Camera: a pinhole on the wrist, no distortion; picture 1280 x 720 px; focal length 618.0 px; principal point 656.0 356.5 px. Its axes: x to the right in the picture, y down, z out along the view. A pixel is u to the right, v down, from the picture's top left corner.
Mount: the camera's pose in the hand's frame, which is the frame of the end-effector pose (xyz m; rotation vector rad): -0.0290 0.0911 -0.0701 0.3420 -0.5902 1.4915
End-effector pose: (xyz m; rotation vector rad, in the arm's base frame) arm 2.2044 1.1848 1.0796 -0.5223 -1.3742 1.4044
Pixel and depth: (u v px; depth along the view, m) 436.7 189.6 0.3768
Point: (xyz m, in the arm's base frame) 2.1339 1.0691 1.3423
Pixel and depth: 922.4 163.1 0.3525
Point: 1.9182 1.0644 1.1534
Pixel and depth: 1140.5 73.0 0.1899
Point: 2.0028 1.1471 1.0395
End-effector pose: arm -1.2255 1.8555 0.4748 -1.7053 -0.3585 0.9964
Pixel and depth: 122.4 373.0 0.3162
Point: -1.2267 1.9404 0.7859
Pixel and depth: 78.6 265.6 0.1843
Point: -1.1956 1.8881 0.6274
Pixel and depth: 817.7 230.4 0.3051
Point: -1.4086 2.0003 0.4811
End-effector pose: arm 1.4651 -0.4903 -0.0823 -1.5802 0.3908 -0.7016
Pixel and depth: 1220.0 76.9 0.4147
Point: 1.8761 -0.1749 -0.2276
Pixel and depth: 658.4 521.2 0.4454
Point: 1.4572 -0.1217 0.0140
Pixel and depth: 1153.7 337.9 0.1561
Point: 1.5247 -0.3747 -0.1999
